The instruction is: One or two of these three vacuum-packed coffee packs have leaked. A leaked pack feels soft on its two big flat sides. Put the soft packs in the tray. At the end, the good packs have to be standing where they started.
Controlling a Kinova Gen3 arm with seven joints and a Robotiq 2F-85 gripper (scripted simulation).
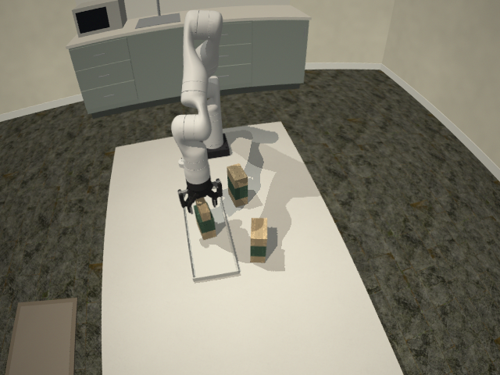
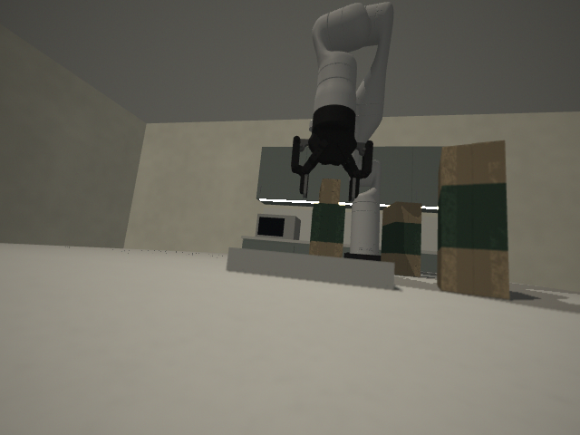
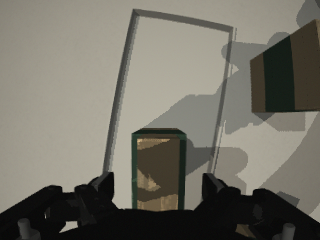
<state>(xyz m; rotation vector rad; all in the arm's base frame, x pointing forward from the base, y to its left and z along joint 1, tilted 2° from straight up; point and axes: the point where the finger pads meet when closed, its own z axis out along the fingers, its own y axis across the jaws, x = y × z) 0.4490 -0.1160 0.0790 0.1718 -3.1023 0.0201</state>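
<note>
My hand is 12 cm above the tray.
</note>
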